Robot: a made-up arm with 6 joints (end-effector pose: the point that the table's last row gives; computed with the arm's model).
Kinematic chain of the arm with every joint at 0, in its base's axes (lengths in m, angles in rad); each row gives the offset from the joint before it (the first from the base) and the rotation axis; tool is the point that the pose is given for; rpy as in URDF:
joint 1: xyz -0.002 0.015 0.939 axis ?
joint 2: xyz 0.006 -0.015 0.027 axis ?
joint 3: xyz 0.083 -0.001 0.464 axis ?
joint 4: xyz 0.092 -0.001 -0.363 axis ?
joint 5: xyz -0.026 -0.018 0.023 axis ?
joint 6: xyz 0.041 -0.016 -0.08 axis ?
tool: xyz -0.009 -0.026 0.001 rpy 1.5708 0 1.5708
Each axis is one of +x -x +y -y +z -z.
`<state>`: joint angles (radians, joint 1 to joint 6).
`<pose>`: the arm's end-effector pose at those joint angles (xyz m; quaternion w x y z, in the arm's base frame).
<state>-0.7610 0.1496 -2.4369 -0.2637 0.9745 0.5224</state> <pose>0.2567 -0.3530 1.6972 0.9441 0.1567 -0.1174 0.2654</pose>
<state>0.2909 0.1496 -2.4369 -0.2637 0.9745 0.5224</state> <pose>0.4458 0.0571 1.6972 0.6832 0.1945 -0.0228 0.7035</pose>
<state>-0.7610 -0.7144 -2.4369 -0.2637 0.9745 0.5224</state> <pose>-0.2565 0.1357 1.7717 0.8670 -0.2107 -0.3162 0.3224</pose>
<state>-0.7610 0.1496 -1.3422 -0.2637 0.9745 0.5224</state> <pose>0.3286 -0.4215 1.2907 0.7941 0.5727 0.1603 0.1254</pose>
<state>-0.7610 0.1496 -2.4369 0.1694 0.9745 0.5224</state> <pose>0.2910 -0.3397 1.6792 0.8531 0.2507 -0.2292 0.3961</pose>
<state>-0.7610 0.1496 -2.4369 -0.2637 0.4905 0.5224</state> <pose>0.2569 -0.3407 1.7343 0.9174 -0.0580 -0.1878 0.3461</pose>
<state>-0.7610 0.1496 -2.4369 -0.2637 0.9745 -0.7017</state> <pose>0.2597 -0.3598 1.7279 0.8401 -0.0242 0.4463 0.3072</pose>
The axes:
joint 1: +z
joint 2: +y
joint 3: +y
joint 4: -z
joint 5: +y
joint 6: -z

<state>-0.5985 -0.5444 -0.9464 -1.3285 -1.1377 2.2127</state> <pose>0.1787 -0.0658 1.4940 0.4292 0.2995 -0.2730 0.8072</pose>
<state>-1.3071 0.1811 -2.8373 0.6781 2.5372 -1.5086</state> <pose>0.1145 -0.3129 1.6683 0.3685 0.1619 0.5669 0.7188</pose>
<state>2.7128 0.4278 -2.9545 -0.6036 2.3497 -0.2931</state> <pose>-0.3344 0.3101 1.6302 0.2221 0.4207 -0.5017 -0.7224</pose>
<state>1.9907 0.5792 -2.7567 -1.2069 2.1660 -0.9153</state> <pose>-0.0884 0.5817 1.5874 0.1394 -0.5040 0.6756 0.5198</pose>
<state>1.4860 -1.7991 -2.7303 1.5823 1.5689 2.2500</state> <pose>-0.1609 -0.8147 0.9274 0.6142 -0.3038 -0.2870 -0.6694</pose>
